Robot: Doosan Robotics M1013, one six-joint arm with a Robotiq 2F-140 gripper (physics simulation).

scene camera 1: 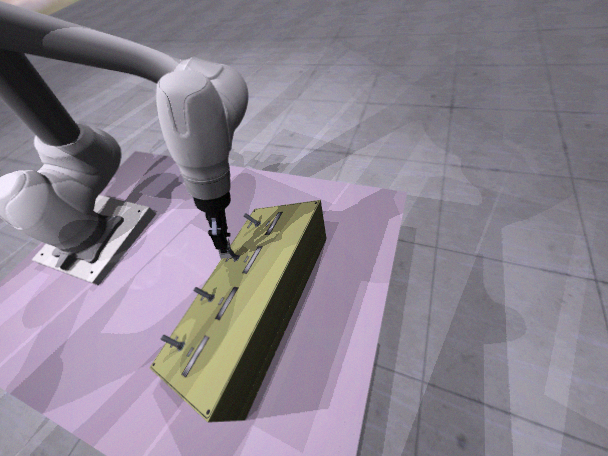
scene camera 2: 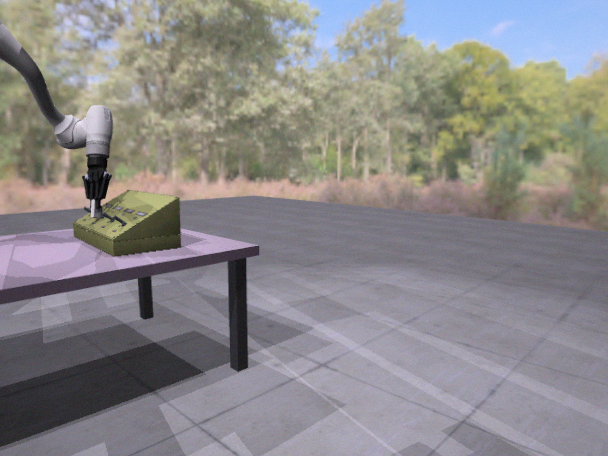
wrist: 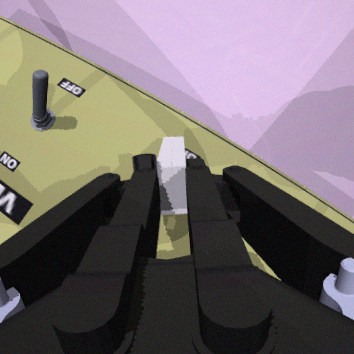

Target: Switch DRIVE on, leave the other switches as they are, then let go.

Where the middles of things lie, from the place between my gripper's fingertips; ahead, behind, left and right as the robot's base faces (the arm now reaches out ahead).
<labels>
I see the vent lever [wrist: 39,77] 10 mm behind my hand, 120 mm to the right of it and 20 mm above it. From my hand the other things lie so: olive switch box [scene camera 1: 227,342]: 90 mm ahead, 70 mm to the right, 10 mm below.
</labels>
